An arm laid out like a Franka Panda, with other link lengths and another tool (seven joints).
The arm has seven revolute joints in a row. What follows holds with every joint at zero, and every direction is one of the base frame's. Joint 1 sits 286.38 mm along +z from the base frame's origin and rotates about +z. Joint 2 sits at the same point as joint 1 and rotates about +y. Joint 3 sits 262.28 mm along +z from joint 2 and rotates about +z. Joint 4 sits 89.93 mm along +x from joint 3 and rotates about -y. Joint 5 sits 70.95 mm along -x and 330.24 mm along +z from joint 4 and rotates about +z. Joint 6 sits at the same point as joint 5 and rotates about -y. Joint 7 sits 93.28 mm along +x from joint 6 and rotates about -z. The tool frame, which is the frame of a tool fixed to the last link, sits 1 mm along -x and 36 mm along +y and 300.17 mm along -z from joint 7; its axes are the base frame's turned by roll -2.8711, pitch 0 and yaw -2.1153 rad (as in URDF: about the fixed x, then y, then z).
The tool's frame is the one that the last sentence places.
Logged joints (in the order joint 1, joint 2, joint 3, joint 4, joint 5, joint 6, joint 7), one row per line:
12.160 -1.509 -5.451 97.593 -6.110 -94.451 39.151
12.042 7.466 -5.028 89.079 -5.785 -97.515 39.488
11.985 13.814 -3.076 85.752 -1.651 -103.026 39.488
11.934 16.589 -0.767 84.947 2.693 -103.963 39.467
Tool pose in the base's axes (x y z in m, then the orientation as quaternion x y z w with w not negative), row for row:
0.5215 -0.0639 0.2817 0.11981 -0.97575 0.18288 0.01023
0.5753 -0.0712 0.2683 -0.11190 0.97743 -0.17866 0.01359
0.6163 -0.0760 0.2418 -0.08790 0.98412 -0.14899 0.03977
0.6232 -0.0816 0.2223 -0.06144 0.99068 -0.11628 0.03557
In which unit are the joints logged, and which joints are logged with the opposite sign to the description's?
The joints are logged in degrees. Opposite sign: joint 1, joint 3, joint 4, joint 6.
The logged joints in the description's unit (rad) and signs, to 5 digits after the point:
-0.21223 -0.02634 0.09514 -1.70332 -0.10664 1.64848 0.68331
-0.21017 0.13031 0.08776 -1.55472 -0.10097 1.70196 0.68920
-0.20918 0.24110 0.05369 -1.49665 -0.02882 1.79814 0.68920
-0.20829 0.28953 0.01339 -1.48260 0.04700 1.81450 0.68883

